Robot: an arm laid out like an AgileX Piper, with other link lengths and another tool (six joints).
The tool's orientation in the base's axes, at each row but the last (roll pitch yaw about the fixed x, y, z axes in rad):
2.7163 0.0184 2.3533
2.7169 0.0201 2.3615
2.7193 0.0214 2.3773
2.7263 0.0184 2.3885
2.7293 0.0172 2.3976
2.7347 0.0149 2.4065
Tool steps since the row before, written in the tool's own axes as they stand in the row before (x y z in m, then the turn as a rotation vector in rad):
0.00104 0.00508 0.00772 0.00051 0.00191 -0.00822
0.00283 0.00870 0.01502 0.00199 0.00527 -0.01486
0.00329 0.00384 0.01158 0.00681 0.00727 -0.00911
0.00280 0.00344 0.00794 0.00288 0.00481 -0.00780
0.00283 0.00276 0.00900 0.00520 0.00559 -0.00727
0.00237 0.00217 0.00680 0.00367 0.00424 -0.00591
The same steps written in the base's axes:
0.00487 0.00618 -0.00495 -0.00164 -0.00069 0.00827
0.00806 0.01188 -0.01016 -0.00257 0.00068 0.01567
0.00347 0.00810 -0.00906 -0.00308 0.00697 0.01114
0.00238 0.00647 -0.00593 -0.00136 0.00300 0.00902
0.00216 0.00635 -0.00719 -0.00244 0.00525 0.00881
0.00144 0.00501 -0.00542 -0.00176 0.00369 0.00705

